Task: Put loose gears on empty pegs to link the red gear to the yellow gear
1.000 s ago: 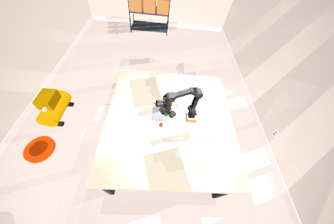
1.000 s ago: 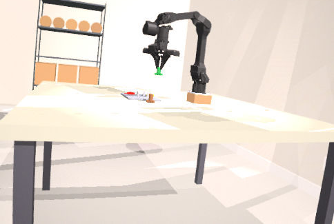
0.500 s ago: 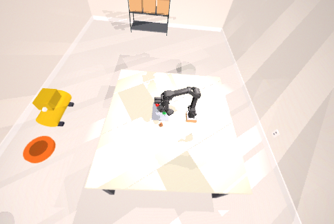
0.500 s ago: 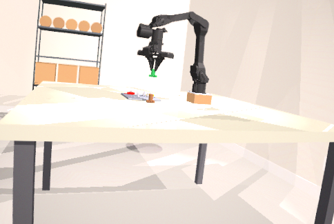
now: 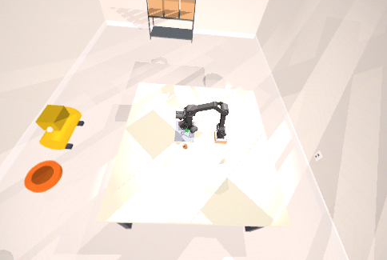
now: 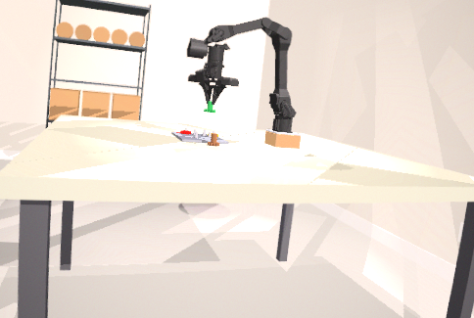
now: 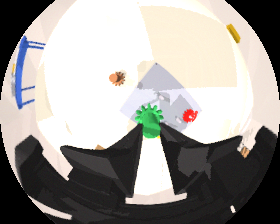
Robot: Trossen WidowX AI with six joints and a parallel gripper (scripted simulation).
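The red gear is 60 mm ahead of my gripper tip, 130 mm to the right of it and 120 mm below it. The rest, counted from my gripper tip: yellow gear 50 mm behind, 90 mm to the right, 120 mm below; then brown gear 100 mm to the left, 120 mm below; then green gear 10 mm below.
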